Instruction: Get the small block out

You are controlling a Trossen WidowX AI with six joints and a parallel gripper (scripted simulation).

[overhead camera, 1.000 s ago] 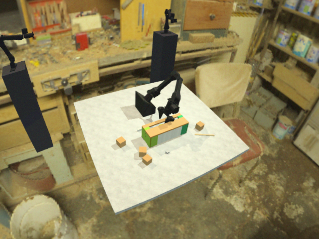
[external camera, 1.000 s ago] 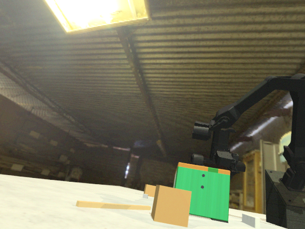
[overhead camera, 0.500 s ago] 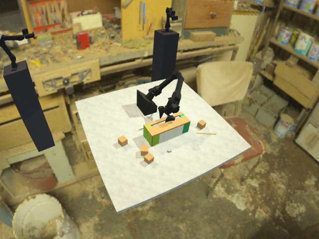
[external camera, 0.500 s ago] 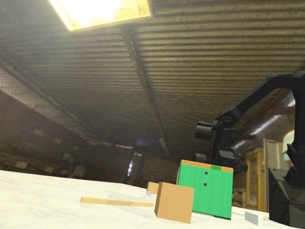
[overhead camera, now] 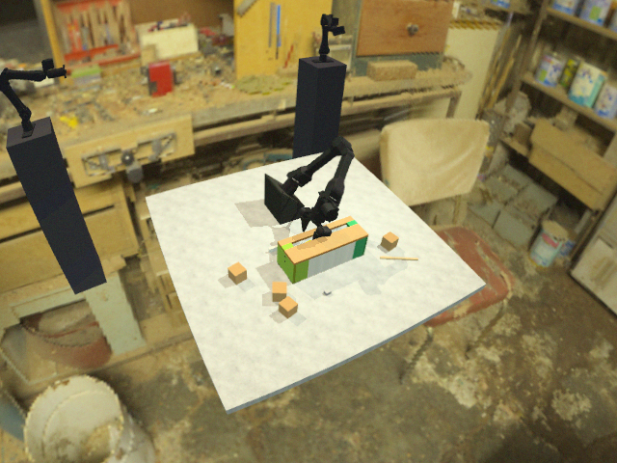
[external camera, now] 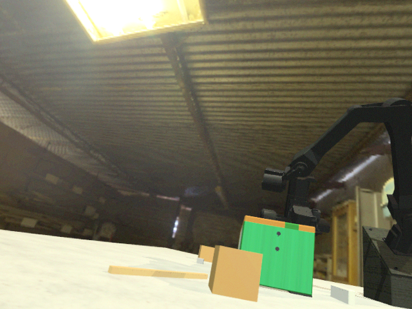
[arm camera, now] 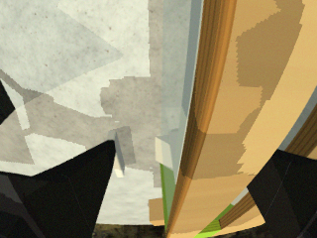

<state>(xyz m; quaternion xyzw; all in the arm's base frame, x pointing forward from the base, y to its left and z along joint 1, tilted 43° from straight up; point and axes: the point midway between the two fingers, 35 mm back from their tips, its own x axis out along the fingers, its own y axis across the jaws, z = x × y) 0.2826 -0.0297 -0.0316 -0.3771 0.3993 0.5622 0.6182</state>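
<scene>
Right now my gripper tip is 50 mm short of the yellow block and 20 mm to the left of it. Round my gripper tip: box 40 mm to the left, 30 mm below, 30 mm ahead; grey metal piece 250 mm ahead, 80 mm below, 60 mm to the right; thin wooden stick 350 mm to the left, 260 mm ahead, 80 mm below.
</scene>
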